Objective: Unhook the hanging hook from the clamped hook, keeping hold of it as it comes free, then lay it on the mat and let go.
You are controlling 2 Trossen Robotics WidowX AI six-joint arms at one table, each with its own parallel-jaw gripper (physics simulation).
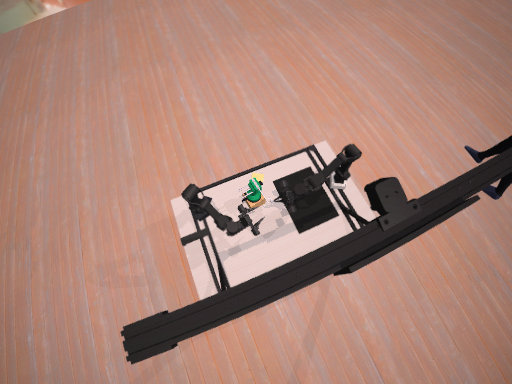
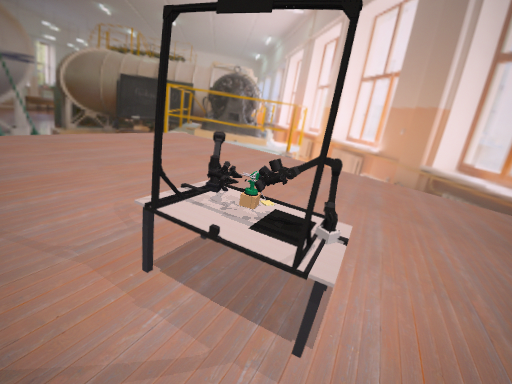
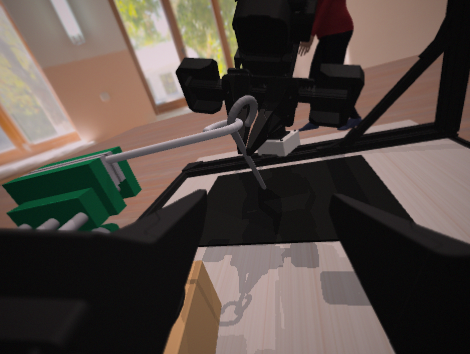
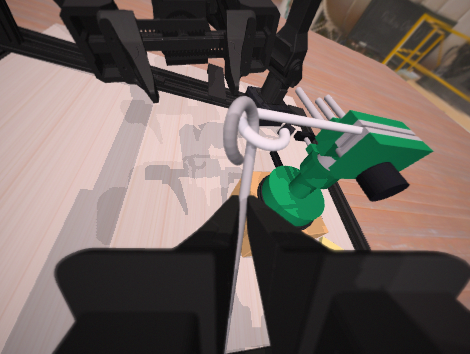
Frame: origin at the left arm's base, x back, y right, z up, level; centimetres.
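Seen in the pictures: left gripper, fingertip midpoint: point(image 1: 261, 211) point(image 2: 240, 179) point(image 3: 267, 199) point(image 4: 197, 94); right gripper, fingertip midpoint: point(image 1: 274, 201) point(image 3: 243, 152) point(image 4: 242, 202); left arm's base, link origin: point(image 1: 199, 209) point(image 2: 214, 182) point(image 4: 269, 97); right arm's base, link origin: point(image 1: 338, 179) point(image 2: 328, 228) point(image 3: 276, 135).
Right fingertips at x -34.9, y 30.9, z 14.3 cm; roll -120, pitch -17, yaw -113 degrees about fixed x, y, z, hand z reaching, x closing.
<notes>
Pixels of each thing's middle, then the offset from my right fingertips to it. "*": a spot on its surface instead. Level surfaces: height alone.
- grey hanging hook, body centre: point(image 4: 224, 270) point(image 3: 259, 155) dx -2.9, dy +1.7, dz -1.8 cm
- clamped hook, surface spot: point(image 4: 310, 120) point(image 3: 169, 140) * dx +3.1, dy -5.2, dz +3.5 cm
- green clamp, body centre: point(image 3: 88, 264) point(image 4: 316, 160) point(image 1: 251, 191) point(image 2: 251, 182) dx +4.8, dy -14.6, dz -3.9 cm
- black mat, surface height: dz -19.8 cm
- wooden block, body centre: point(image 3: 156, 333) point(image 4: 272, 212) point(image 1: 254, 198) point(image 2: 250, 199) dx +3.5, dy -14.3, dz -16.0 cm
- flat yellow piece, body centre: point(image 4: 338, 267) point(image 1: 257, 178) point(image 2: 267, 203) dx -8.5, dy -24.8, dz -19.7 cm
The grey hanging hook point(image 3: 256, 172) point(image 4: 245, 172) has its curled end looped through the curl of the clamped hook point(image 3: 175, 144) point(image 4: 310, 120), and the two cross. The clamped hook's rod is held in the green clamp point(image 1: 254, 191) point(image 3: 65, 185) point(image 4: 397, 141). My right gripper point(image 1: 278, 199) point(image 3: 243, 152) point(image 4: 242, 202) is shut on the hanging hook's straight shaft, below its curl. My left gripper point(image 3: 267, 199) point(image 4: 197, 94) is open and empty, apart from both hooks. The black mat point(image 1: 315, 215) point(image 2: 280, 227) point(image 3: 350, 175) lies flat on the table, under the right arm.
The green clamp stands on a wooden block point(image 1: 257, 204) point(image 2: 248, 201) point(image 3: 200, 310). A flat yellow piece point(image 1: 258, 177) point(image 2: 269, 202) point(image 4: 330, 244) lies beside the block. Black frame bars run along the table's edges, and a tall black frame point(image 2: 160, 110) rises over the table.
</notes>
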